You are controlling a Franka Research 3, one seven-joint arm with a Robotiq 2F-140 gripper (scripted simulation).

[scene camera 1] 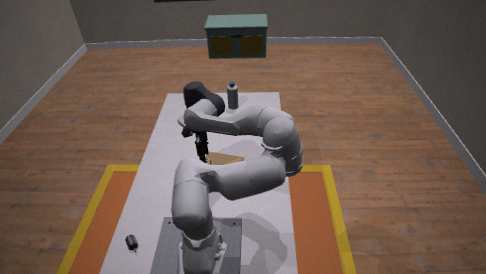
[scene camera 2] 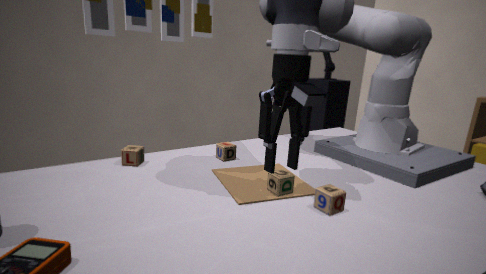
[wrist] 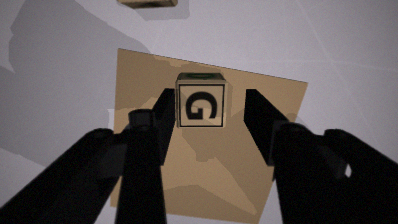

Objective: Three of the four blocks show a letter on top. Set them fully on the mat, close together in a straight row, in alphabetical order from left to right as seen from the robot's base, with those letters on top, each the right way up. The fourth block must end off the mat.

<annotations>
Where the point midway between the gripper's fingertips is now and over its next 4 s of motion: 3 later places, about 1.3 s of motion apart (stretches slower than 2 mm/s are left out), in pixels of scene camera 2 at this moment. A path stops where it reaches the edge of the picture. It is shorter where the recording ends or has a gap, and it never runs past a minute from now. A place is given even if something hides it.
The gripper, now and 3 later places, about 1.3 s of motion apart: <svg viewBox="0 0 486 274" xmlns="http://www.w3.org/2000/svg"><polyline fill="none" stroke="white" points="280,169 238,129 131,123 133,137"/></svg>
</annotations>
